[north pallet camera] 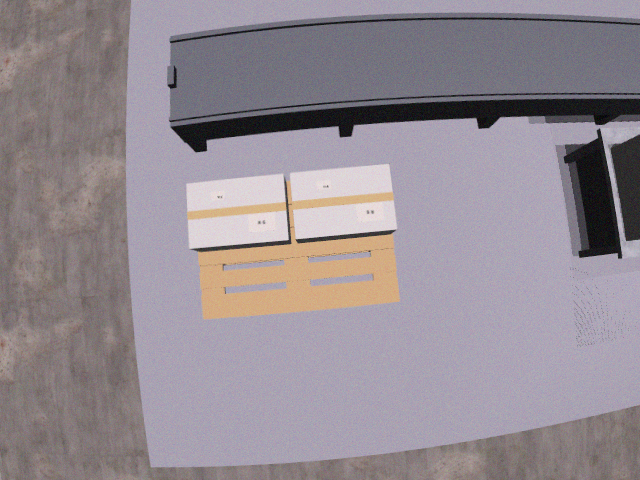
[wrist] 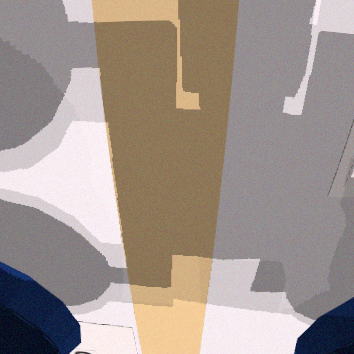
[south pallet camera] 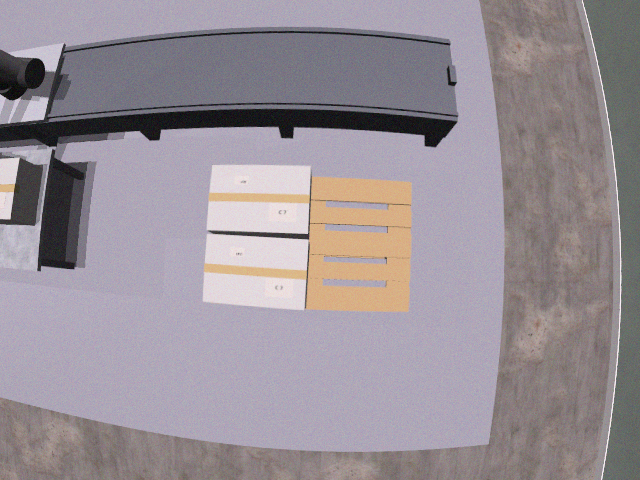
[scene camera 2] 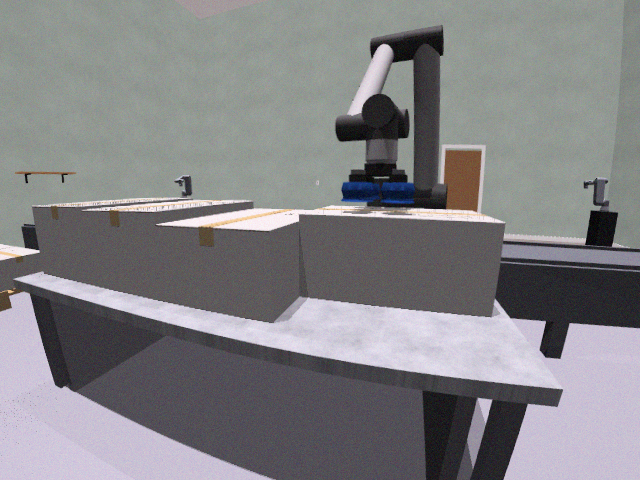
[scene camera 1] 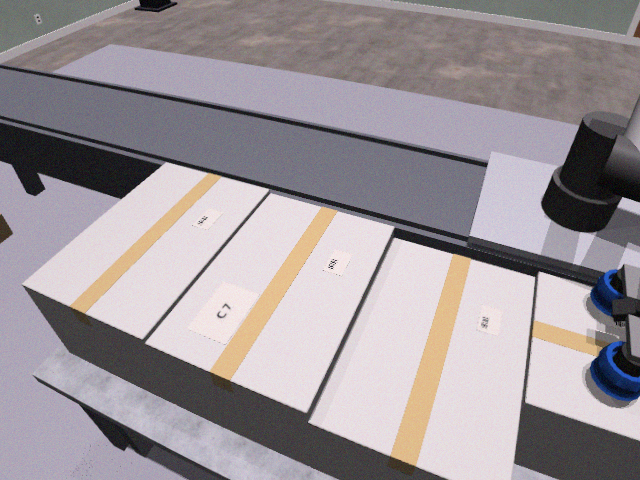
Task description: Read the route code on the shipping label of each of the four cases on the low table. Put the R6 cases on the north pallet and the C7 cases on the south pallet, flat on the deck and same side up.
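Places are measured from the arm's base along level axes (x right, y ahead, z up), in millimetres.
Pixels of known places: hand, tool point: (wrist: pixel 195 246) (scene camera 2: pixel 380 200); arm's base, link origin: (scene camera 1: pixel 574 211).
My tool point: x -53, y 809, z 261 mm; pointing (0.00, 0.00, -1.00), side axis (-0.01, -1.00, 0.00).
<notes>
For each thing: its top centre in the pictures, then the offset to it from my tool point. "spot": a spot on its surface instead. Level surfaces: height alone.
- low table, surface height: dz -301 mm
- far-left case, top centre: (scene camera 1: pixel 156 231) (scene camera 2: pixel 119 201) dx +1170, dy +108, dz -6 mm
- third case, top centre: (scene camera 1: pixel 438 339) (scene camera 2: pixel 258 215) dx +412, dy +108, dz -58 mm
- second case, top centre: (scene camera 1: pixel 284 277) (scene camera 2: pixel 178 204) dx +791, dy +108, dz -19 mm
- fourth case, top centre: (wrist: pixel 167 273) (scene camera 2: pixel 397 211) dx -62, dy +13, dz -36 mm
- case's route label, surface spot: (wrist: pixel 107 337) spot: dx -150, dy +63, dz -36 mm
Four white taped cases stand on the low table (scene camera 1: pixel 155 413) (scene camera 2: pixel 413 335). In scene camera 1, the far-left case (scene camera 1: pixel 118 237) and third case (scene camera 1: pixel 377 356) (scene camera 2: pixel 227 268) show no route code; the second case (scene camera 1: pixel 289 330) reads C7. My gripper (scene camera 1: pixel 617 333) (scene camera 2: pixel 378 192) (wrist: pixel 189 325) is open, its blue cups slightly above the fourth case (scene camera 1: pixel 558 384) (scene camera 2: pixel 398 263) (south pallet camera: pixel 6 170). That case's route label (wrist: pixel 107 337) is cut off in the wrist view. The north pallet (north pallet camera: pixel 299 304) bears two cases (north pallet camera: pixel 235 198) (north pallet camera: pixel 341 180), seemingly R6. The south pallet (south pallet camera: pixel 361 242) bears two C7 cases (south pallet camera: pixel 258 180) (south pallet camera: pixel 253 263).
The floor rail (scene camera 1: pixel 289 139) (north pallet camera: pixel 387 62) (south pallet camera: pixel 258 72) runs behind the table and both pallets. The arm's carriage (scene camera 1: pixel 516 206) stands on it behind the fourth case. The table cases stand close together with narrow gaps.
</notes>
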